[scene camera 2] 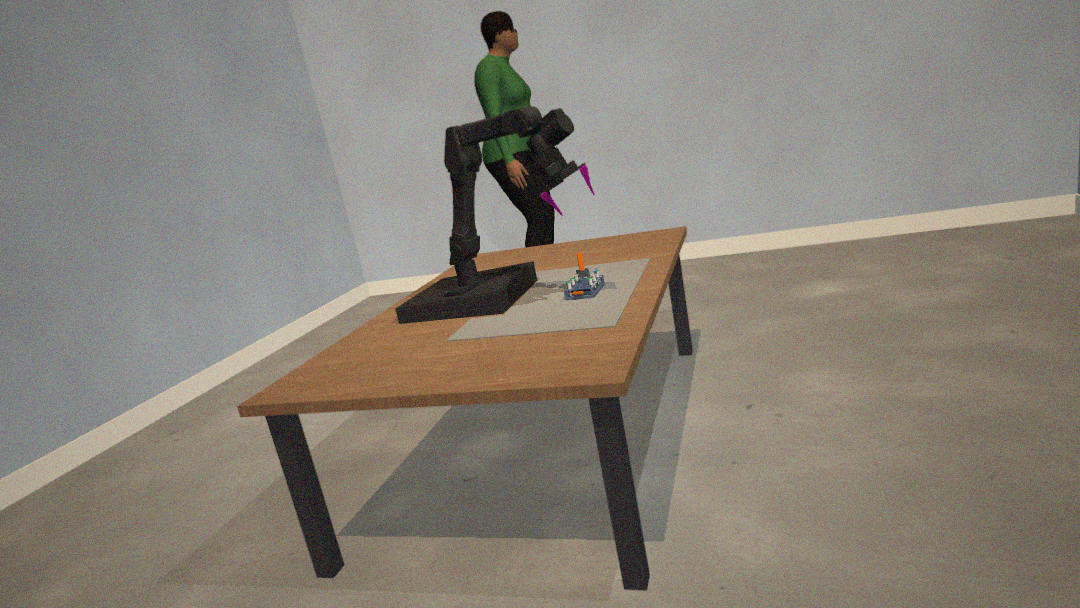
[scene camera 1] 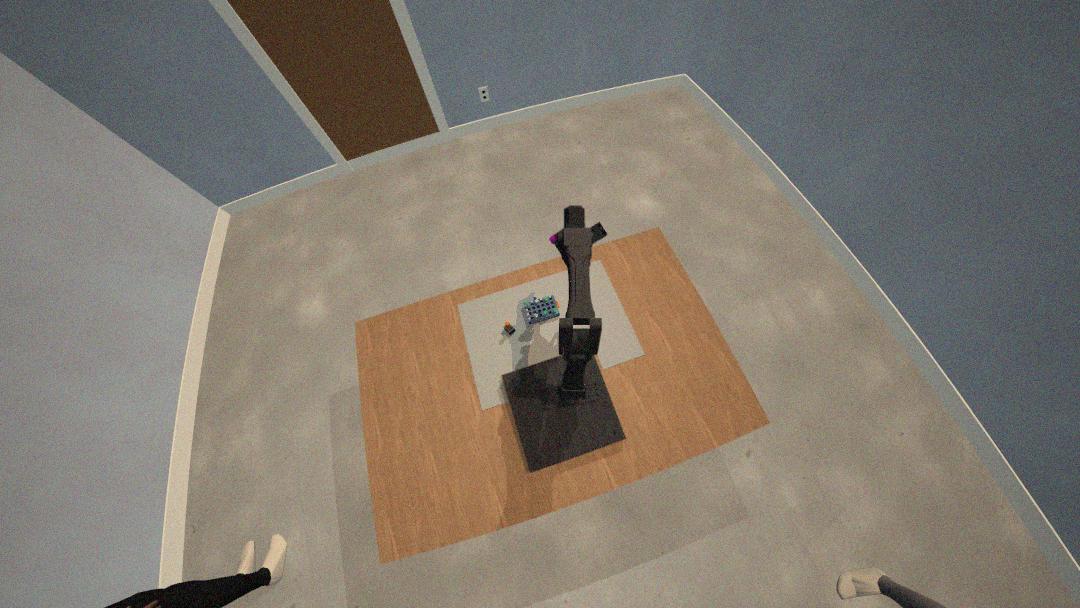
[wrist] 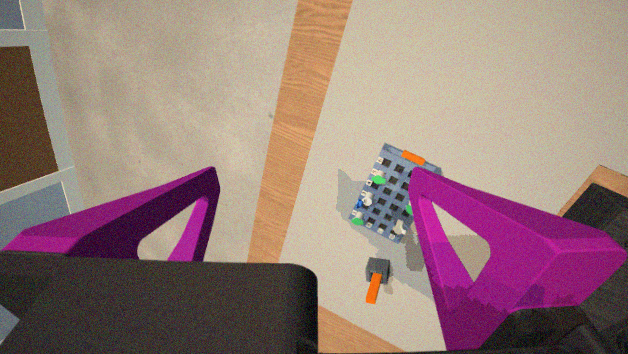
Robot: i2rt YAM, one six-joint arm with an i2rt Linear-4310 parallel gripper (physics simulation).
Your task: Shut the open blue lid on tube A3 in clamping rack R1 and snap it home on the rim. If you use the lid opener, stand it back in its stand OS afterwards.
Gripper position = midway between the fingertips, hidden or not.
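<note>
Holding nothing, my gripper (scene camera 2: 578,205) is open, and I can see my gripper (wrist: 314,177) in the wrist view as well. There is also a grey mat (scene camera 1: 493,352). Scene camera 2 shows me the grey mat (scene camera 2: 543,309) too, and so does the wrist view, with the grey mat (wrist: 519,106).
</note>
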